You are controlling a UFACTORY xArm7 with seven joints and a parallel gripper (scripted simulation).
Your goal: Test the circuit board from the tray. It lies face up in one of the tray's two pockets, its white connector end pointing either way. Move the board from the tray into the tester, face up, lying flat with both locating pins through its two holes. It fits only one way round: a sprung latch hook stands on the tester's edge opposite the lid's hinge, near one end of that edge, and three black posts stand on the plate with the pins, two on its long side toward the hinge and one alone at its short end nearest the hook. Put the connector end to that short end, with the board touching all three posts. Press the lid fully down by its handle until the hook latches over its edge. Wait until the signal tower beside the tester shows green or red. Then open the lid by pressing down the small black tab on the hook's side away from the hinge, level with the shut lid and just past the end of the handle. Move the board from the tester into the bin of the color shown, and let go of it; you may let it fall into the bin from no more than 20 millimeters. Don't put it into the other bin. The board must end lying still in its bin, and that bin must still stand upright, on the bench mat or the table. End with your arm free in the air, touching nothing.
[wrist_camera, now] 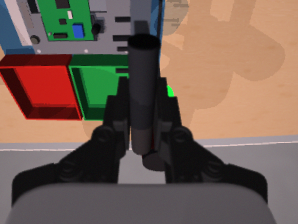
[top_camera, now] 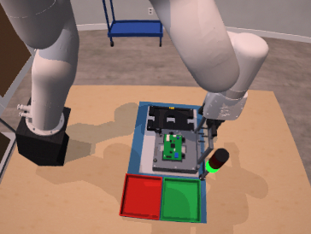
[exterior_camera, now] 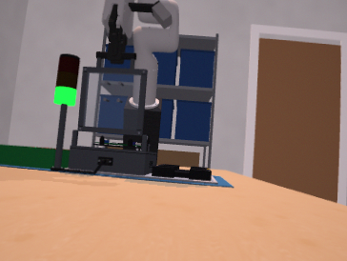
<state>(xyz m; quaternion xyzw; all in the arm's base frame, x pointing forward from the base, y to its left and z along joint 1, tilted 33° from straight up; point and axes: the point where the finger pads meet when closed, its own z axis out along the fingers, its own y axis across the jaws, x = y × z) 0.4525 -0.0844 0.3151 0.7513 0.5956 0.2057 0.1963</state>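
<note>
Right now the green circuit board is 20 cm below my hand, 11 cm behind it and 3 cm to the left of it. From my hand the other things lie so: tester's clear lid (9 cm below, 1 cm behind); then tester's plate (21 cm below, 10 cm behind, 3 cm to the left); then latch hook (19 cm below, 15 cm behind, 10 cm to the left).
</note>
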